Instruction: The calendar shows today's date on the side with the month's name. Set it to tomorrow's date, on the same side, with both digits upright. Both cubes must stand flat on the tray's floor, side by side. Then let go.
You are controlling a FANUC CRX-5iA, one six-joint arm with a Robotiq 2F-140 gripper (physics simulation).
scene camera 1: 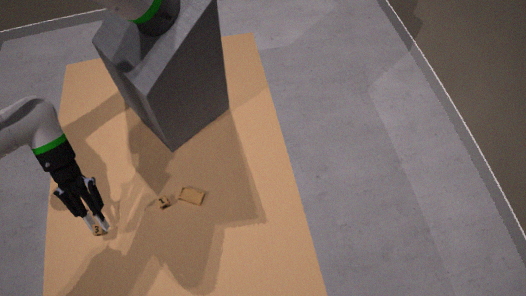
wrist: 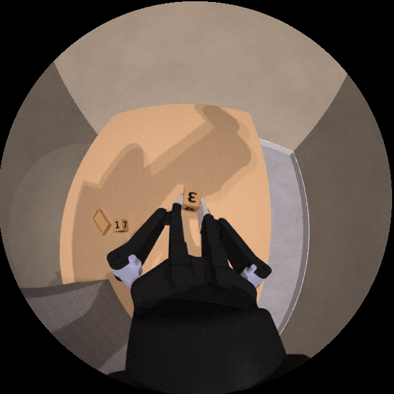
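Pixels of known places: gripper, between the fingertips: (scene camera 1: 101,230); arm's base, origin of its link: (scene camera 1: 158,11).
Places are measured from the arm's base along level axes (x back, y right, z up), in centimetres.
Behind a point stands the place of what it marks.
A wooden cube (scene camera 1: 97,229) @(x -49.7, y 25.7, z -33.3 cm) (wrist: 191,198) is held between the fingertips of my gripper (scene camera 1: 98,226) @(x -49.3, y 25.5, z -35.8 cm) (wrist: 189,201), which is shut on it. A 3 shows on one side; in the wrist view this 3 looks turned over, and part of another digit shows below it. A second wooden cube (scene camera 1: 163,202) @(x -40.7, y 7.4, z -39.8 cm) (wrist: 121,225) stands on the table outside the tray, with a 1 and a 7 showing in the wrist view. The small wooden tray (scene camera 1: 200,203) @(x -41.8, y -4.2, z -41.4 cm) (wrist: 96,220) lies close beside the second cube, with no cube in it. No month name is readable.
The tan table top (scene camera 1: 280,240) @(x -56.3, y -28.0, z -43.0 cm) (wrist: 175,125) lies under the cubes and tray. A large grey block (scene camera 1: 192,85) @(x -12.3, y -6.4, z -18.8 cm) (wrist: 75,310), the arm's pedestal, stands behind the second cube and tray in the scene view. Broad shadows cross the table.
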